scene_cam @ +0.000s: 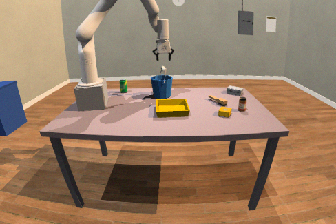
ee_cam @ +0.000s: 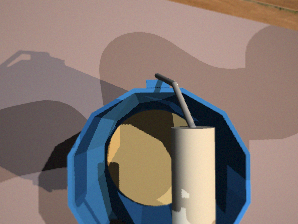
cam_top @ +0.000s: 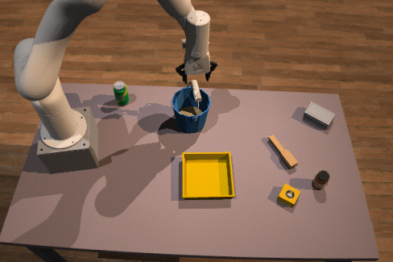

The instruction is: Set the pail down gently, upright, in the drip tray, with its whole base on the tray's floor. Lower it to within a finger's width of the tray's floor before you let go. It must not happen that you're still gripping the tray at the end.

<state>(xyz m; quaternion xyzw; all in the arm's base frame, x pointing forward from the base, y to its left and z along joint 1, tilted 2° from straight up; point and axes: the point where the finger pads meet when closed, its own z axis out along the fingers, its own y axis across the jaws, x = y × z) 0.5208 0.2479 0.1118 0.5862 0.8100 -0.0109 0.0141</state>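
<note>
Now: the pail handle 10 mm behind my hand and 110 mm below it. The rest, counted from my hand: blue pail (10 mm behind, 170 mm below); then grey box (600 mm ahead, 90 mm to the left, 270 mm below); then yellow drip tray (90 mm ahead, 300 mm to the right, 280 mm below).
</note>
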